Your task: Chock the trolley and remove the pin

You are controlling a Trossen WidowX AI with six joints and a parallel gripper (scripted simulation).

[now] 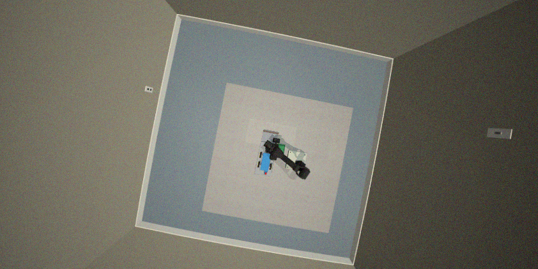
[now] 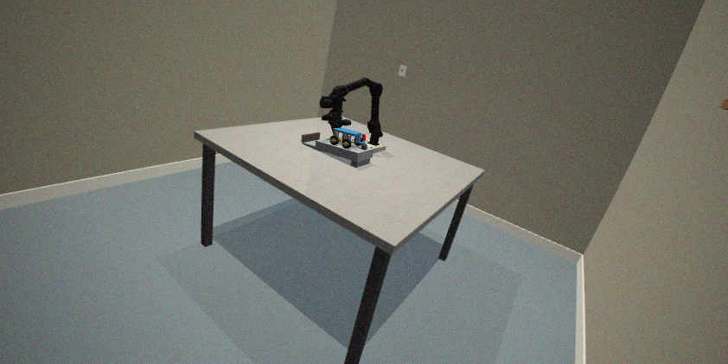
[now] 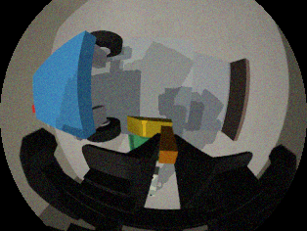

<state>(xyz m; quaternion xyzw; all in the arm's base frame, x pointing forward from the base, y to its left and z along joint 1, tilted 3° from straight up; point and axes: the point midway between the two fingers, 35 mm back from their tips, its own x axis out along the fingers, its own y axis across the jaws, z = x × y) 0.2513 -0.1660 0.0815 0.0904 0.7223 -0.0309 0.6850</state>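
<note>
Now: gripper tip 70 mm short of the red-headed stop pin, 220 mm to the right of it and 40 mm below it. From my gripper tip the other things lie so: green tray 70 mm behind, 40 mm to the left, 90 mm below; yellow chock 10 mm ahead, 20 mm to the left, 10 mm below; grey ramp 80 mm ahead, 110 mm to the left, 40 mm below.
</note>
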